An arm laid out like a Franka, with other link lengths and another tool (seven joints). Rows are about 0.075 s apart.
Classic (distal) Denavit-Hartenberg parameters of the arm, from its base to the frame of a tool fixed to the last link. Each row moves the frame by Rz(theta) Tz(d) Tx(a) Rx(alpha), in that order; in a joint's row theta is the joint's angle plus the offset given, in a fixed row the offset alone. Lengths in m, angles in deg.
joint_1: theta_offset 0, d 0.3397, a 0, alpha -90
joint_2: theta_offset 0, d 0, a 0, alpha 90
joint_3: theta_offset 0, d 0.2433, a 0.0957, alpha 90
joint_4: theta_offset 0, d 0, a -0.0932, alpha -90
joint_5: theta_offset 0, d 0.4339, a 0, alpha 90
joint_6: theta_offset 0, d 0, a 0.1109, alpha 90
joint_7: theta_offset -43, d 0.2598, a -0.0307, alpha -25
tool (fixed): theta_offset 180, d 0.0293, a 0, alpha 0
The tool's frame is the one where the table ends.
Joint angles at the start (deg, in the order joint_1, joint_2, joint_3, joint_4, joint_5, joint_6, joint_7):
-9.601 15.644 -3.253 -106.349 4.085 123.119 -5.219
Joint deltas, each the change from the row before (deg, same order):
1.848 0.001 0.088 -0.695 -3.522 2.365 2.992
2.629 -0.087 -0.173 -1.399 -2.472 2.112 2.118
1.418 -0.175 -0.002 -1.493 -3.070 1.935 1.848
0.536 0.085 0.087 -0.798 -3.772 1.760 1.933
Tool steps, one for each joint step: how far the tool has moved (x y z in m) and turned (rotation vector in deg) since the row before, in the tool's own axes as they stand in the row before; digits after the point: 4 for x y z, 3 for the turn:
-0.0131 0.0042 -0.0006 3.129 0.477 -1.217
-0.0161 0.0168 -0.0009 1.950 -0.145 -1.946
-0.0060 0.0089 0.0020 2.142 0.242 -1.806
-0.0015 -0.0014 0.0035 2.704 0.436 -1.535

